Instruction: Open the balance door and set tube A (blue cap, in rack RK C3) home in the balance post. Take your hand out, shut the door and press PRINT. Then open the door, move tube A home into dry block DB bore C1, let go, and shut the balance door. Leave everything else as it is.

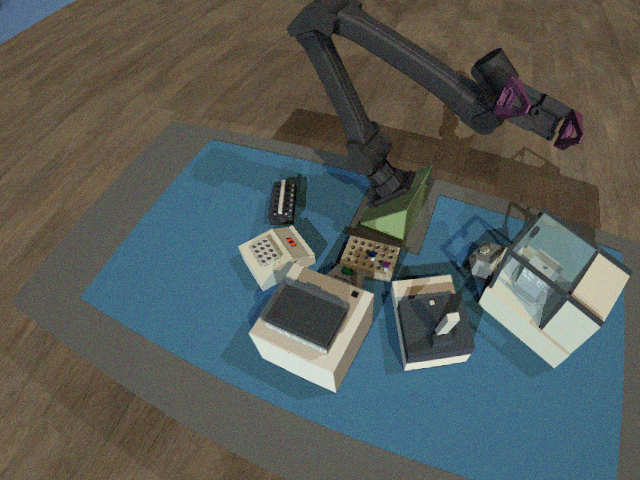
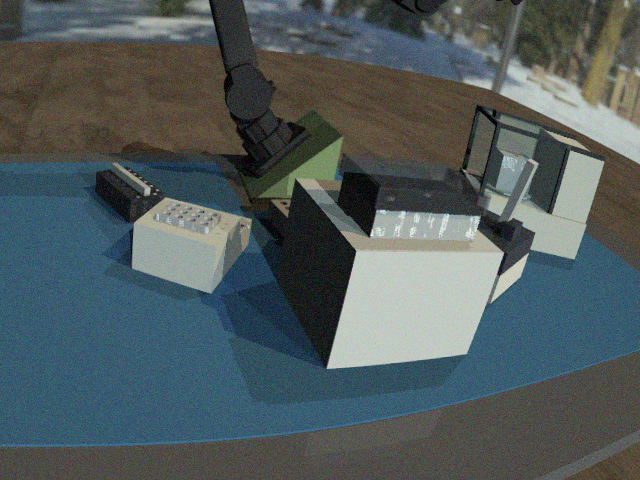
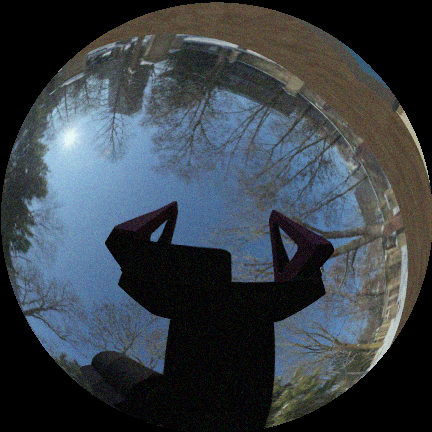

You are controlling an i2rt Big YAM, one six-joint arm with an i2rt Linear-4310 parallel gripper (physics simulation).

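Seen in the pictures: gripper, fingertip midpoint: (image 1: pixel 555 124) (image 3: pixel 224 209); arm's base at its link origin: (image 1: pixel 394 191) (image 2: pixel 276 151).
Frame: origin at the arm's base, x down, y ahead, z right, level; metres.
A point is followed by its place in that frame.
Observation:
Tube A's blue cap (image 1: pixel 372 254) @[y 0.217, x 0.000, z -0.012 m] shows in the tan rack RK (image 1: pixel 381 274) @[y 0.244, x 0.029, z -0.045 m] (image 2: pixel 280 207) @[y 0.195, x 0.024, z 0.059 m], near the arm's base; its bore cannot be read. The balance (image 1: pixel 602 286) @[y 0.233, x -0.150, z -0.508 m] (image 2: pixel 584 186) @[y 0.314, x -0.091, z -0.480 m] stands at the right, a cream housing with a glass chamber; whether its door is open or shut is unclear, and I cannot make out PRINT. The dry block DB (image 1: pixel 255 268) @[y 0.355, x -0.008, z 0.225 m] (image 2: pixel 175 258) @[y 0.348, x 0.022, z 0.249 m] is the cream box with a grid of bores and a red display. My gripper (image 1: pixel 545 112) @[y 0.229, x -0.460, z -0.284 m] (image 3: pixel 224 209) @[y 0.229, x -0.460, z -0.284 m] is open and empty, high up beyond the balance, away from the rack, its purple fingers wide apart.
A large cream box with dark lid (image 1: pixel 305 315) @[y 0.475, x -0.136, z 0.025 m] (image 2: pixel 413 304) @[y 0.534, x -0.021, z 0.048 m] stands in front of the rack. A dark-topped device with a white lever (image 1: pixel 447 323) @[y 0.400, x -0.130, z -0.215 m] stands beside it. A small grey device (image 1: pixel 484 260) @[y 0.153, x -0.018, z -0.270 m] sits left of the balance. A black strip rack (image 1: pixel 282 201) @[y 0.131, x 0.008, z 0.271 m] (image 2: pixel 121 192) @[y 0.150, x 0.019, z 0.299 m] is behind the dry block.

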